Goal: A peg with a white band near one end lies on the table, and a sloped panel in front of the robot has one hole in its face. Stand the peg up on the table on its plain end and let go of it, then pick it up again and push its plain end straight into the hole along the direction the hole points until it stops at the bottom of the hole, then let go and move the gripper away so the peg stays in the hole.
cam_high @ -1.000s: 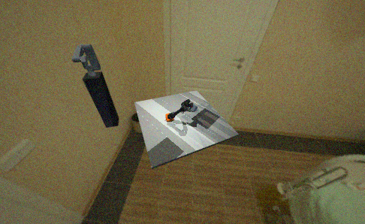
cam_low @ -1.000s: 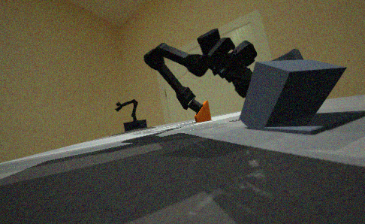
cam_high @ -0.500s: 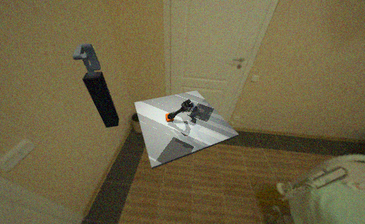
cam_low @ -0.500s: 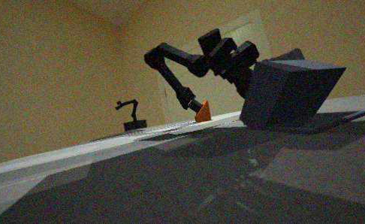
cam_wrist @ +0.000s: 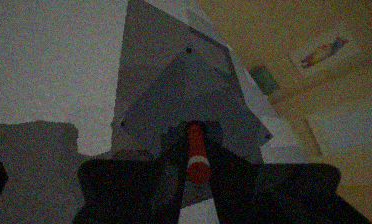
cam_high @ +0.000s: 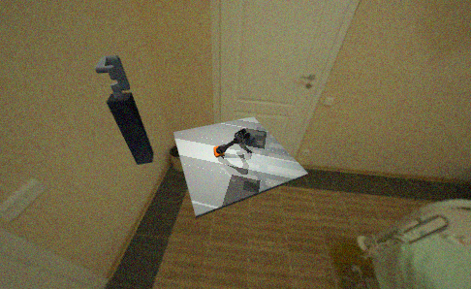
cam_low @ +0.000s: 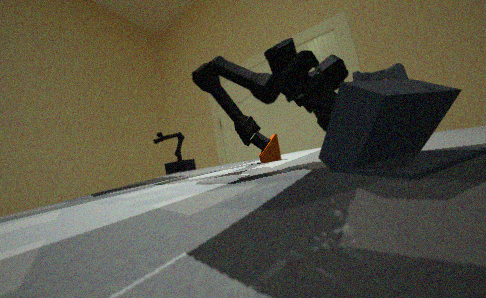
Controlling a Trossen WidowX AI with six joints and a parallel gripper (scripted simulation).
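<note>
My gripper tip is now 4 cm short of the sloped panel, 1 cm to the right of it and 3 cm above it. The rest, counted from my gripper tip: red peg: 1 cm behind, 1 cm to the right, 1 cm above.
</note>
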